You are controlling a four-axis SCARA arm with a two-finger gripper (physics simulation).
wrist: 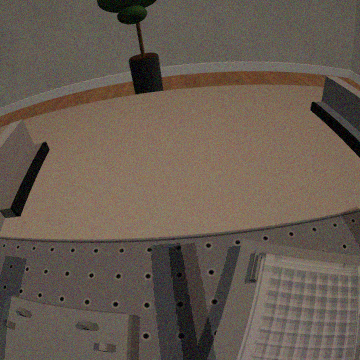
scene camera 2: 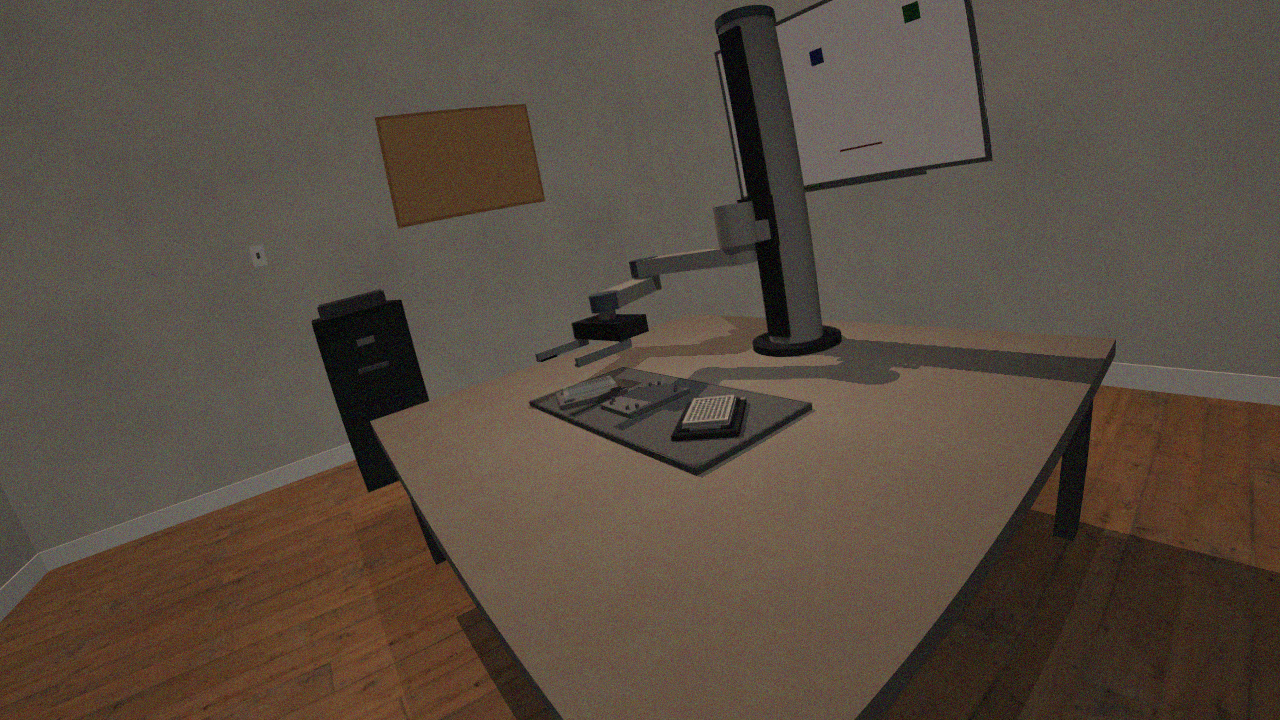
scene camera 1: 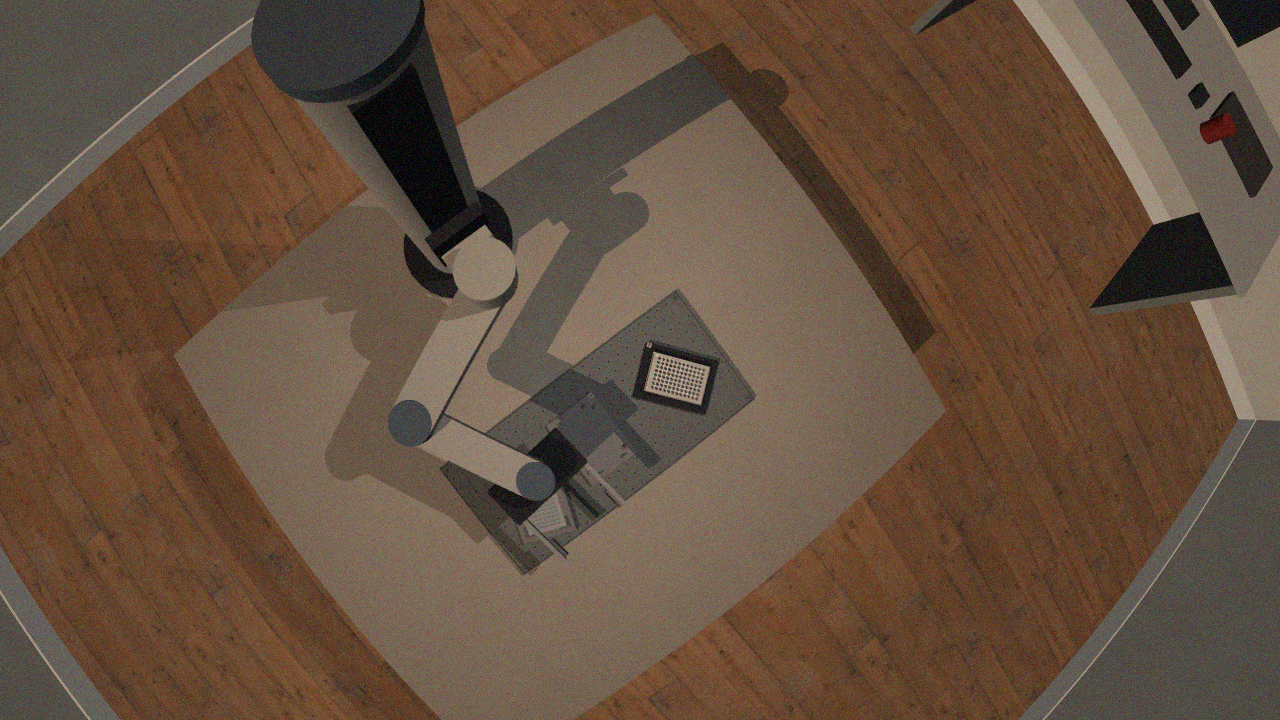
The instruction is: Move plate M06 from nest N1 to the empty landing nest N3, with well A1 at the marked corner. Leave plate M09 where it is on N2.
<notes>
My gripper carries nothing. I also see a white well plate and a dark grey pegboard plate.
My gripper is seen too in the wrist view and in scene camera 2.
</notes>
